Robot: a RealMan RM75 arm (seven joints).
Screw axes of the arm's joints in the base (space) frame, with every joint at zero. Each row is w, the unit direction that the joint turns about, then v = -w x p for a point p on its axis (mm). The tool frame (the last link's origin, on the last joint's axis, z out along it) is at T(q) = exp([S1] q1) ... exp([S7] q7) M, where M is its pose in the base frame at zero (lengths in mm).
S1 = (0, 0, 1, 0.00, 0.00, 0.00)
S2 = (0, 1, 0, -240.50, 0.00, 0.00)
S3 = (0, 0, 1, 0.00, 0.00, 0.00)
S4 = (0, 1, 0, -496.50, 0.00, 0.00)
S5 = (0, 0, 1, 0.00, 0.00, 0.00)
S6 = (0, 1, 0, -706.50, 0.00, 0.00)
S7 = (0, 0, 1, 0.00, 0.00, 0.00)
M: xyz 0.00 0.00 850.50 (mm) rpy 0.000 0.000 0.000 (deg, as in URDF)
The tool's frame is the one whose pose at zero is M.
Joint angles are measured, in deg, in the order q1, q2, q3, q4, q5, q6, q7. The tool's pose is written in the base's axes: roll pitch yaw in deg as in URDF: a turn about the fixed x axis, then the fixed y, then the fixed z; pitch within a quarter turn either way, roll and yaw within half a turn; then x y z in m. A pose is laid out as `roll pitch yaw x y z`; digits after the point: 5 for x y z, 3 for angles.
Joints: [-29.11 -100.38 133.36 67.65 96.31 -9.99 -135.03]
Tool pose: -129.039 -27.035 9.432 -0.17660 0.38949 -0.03197
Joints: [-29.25 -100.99 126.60 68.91 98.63 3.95 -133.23]
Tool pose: -136.384 -22.973 12.300 -0.16910 0.39112 -0.03337
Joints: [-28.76 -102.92 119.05 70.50 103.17 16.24 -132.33]
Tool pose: -141.456 -19.912 13.486 -0.16016 0.39049 -0.03199
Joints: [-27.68 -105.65 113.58 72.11 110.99 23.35 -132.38]
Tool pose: -142.285 -16.405 12.184 -0.15627 0.38844 -0.03222
